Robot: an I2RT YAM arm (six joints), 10 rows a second.
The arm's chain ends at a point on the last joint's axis. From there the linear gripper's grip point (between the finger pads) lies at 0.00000 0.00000 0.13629 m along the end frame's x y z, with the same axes.
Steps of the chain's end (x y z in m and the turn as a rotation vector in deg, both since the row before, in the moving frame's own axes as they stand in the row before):
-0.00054, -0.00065, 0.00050, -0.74, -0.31, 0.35
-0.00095, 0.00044, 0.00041, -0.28, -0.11, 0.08
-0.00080, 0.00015, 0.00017, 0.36, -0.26, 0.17
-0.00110, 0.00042, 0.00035, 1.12, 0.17, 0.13
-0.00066, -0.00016, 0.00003, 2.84, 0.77, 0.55
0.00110, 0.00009, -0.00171, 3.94, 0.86, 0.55
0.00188, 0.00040, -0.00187, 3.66, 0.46, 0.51
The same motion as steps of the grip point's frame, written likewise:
-0.00128, 0.00111, 0.00049, -0.74, -0.31, 0.35
-0.00121, 0.00111, 0.00041, -0.28, -0.11, 0.08
-0.00142, -0.00071, 0.00017, 0.36, -0.26, 0.17
-0.00069, -0.00224, 0.00032, 1.12, 0.17, 0.13
0.00120, -0.00690, -0.00015, 2.84, 0.77, 0.55
0.00319, -0.00926, -0.00205, 3.94, 0.86, 0.55
0.00301, -0.00830, -0.00215, 3.66, 0.46, 0.51

